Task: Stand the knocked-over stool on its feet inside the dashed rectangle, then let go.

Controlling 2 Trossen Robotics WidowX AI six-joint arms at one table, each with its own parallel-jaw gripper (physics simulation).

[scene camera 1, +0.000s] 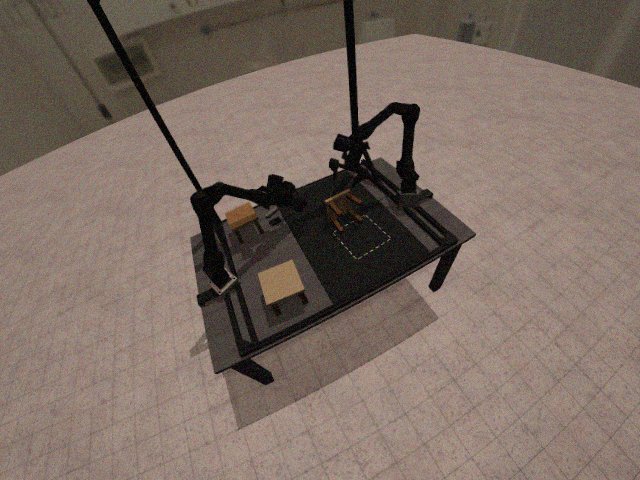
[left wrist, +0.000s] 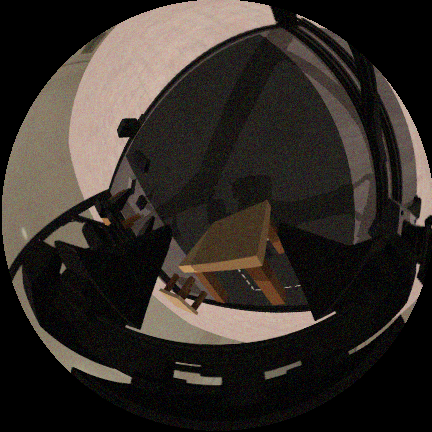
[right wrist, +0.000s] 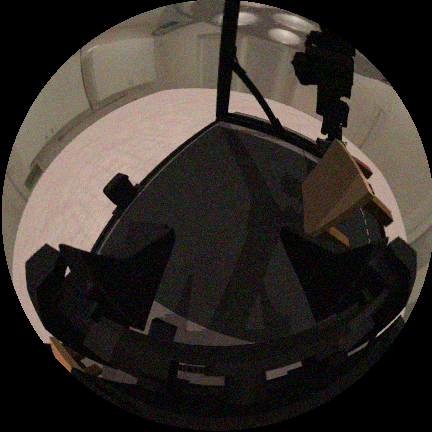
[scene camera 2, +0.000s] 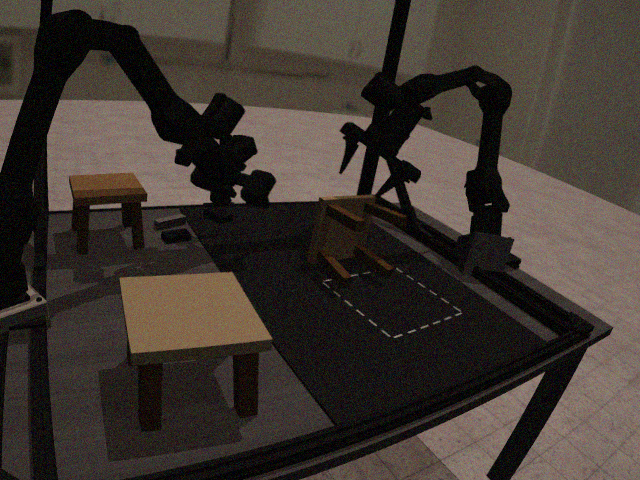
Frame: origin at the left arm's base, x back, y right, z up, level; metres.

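Seen in the pictures: left gripper, between the fingertips: (scene camera 1: 342, 184) (left wrist: 225, 229) (right wrist: 321, 125) (scene camera 2: 358, 185); right gripper, between the fingertips: (left wrist: 140, 201) (right wrist: 228, 232); left arm's base, origin of its link: (scene camera 1: 408, 192) (scene camera 2: 485, 237); right arm's base, origin of its link: (scene camera 1: 222, 280) (scene camera 2: 2, 297).
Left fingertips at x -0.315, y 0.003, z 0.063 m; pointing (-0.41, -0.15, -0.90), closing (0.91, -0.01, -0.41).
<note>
Pixels of each thing's top centre, then the offset from my left fingertips to it. "pt": a spot on its surface instead.
- knocked-over wooden stool, centre of its top: (left wrist: 228, 288) (scene camera 2: 364, 205) (right wrist: 369, 174) (scene camera 1: 343, 200) dx +0.004, dy -0.109, dz -0.007 m
- dashed rectangle, a spot on its surface: (scene camera 2: 394, 337) (left wrist: 255, 289) (scene camera 1: 358, 258) pt dx +0.059, dy -0.331, dz -0.140 m
- pale stool, centre of its top: (scene camera 2: 188, 306) (scene camera 1: 280, 281) (left wrist: 176, 302) dx -0.225, dy -0.501, dz -0.026 m
- orange stool, centre of its top: (scene camera 2: 106, 184) (left wrist: 106, 221) (scene camera 1: 240, 215) dx -0.487, dy -0.140, dz -0.031 m
- dark block, centre of its top: (right wrist: 157, 340) (scene camera 2: 176, 232) (left wrist: 139, 203) dx -0.351, dy -0.090, dz -0.130 m
- grey block, centre of its top: (scene camera 2: 170, 218) (left wrist: 128, 186) dx -0.383, dy -0.029, dz -0.125 m
- black object, a spot on its surface: (right wrist: 120, 189) (left wrist: 125, 131) pt dx -0.300, dy +0.132, dz -0.103 m
The knocked-over wooden stool (scene camera 1: 339, 196) (scene camera 2: 338, 229) (left wrist: 230, 240) (right wrist: 332, 195) lies on its side on the dark mat. Its seat stands upright and its legs point to the right and front, with the lower leg ends near the back corner area of the dashed rectangle (scene camera 1: 356, 258) (scene camera 2: 393, 337) (left wrist: 254, 289). My left gripper (scene camera 1: 344, 181) (scene camera 2: 359, 183) (left wrist: 225, 229) is open and empty above and behind the stool. My right gripper (scene camera 1: 297, 203) (right wrist: 228, 232) is open and empty, low over the mat to the left of the stool; its fingertips are hard to make out in the scene views.
A pale stool (scene camera 1: 281, 281) (scene camera 2: 191, 310) (left wrist: 180, 301) stands upright at the front left. An orange stool (scene camera 1: 241, 214) (scene camera 2: 105, 187) stands at the back left. A dark block (scene camera 2: 175, 236) and a grey block (scene camera 2: 170, 221) lie beside it. A black object (left wrist: 129, 127) (right wrist: 120, 189) is at the table's back edge.
</note>
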